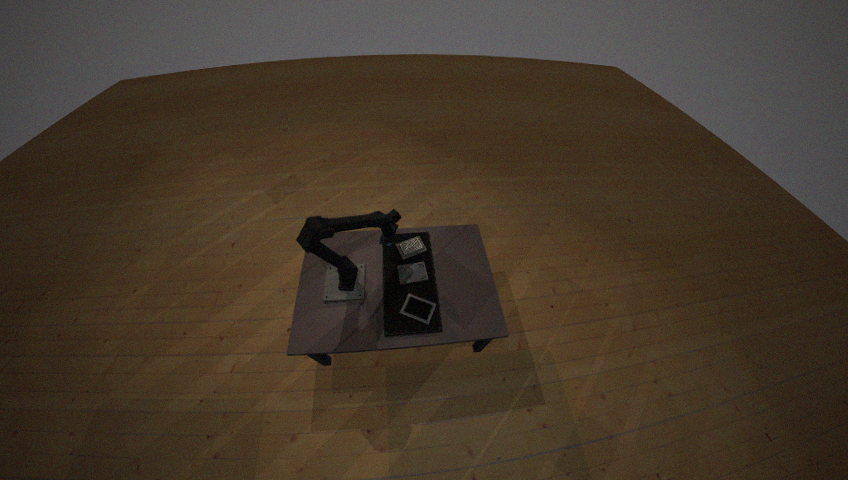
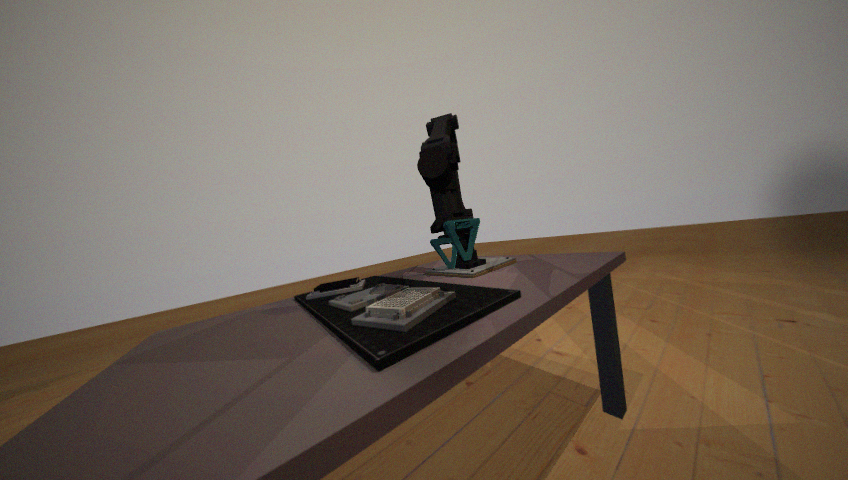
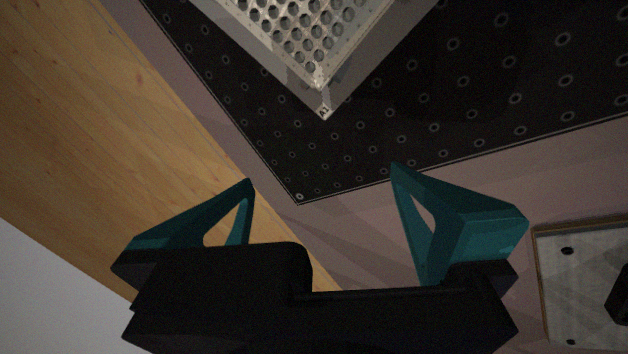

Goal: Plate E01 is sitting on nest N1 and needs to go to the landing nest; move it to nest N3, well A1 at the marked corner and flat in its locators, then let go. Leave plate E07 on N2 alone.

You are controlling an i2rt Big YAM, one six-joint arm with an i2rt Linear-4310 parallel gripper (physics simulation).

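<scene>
A white many-well plate, apparently E01, sits on its grey nest N1; the nest's A1 corner label faces my gripper. An empty grey nest, apparently N3, lies in the middle of the row. A black plate, apparently E07, sits on the far nest N2. Plate names are not readable. My teal-fingered gripper is open and empty, above the mat's edge on the base side of N1, apart from the plate.
The black perforated mat carries the three nests on the table. The arm's base plate is beside the mat. The table edge runs close to the N1 end.
</scene>
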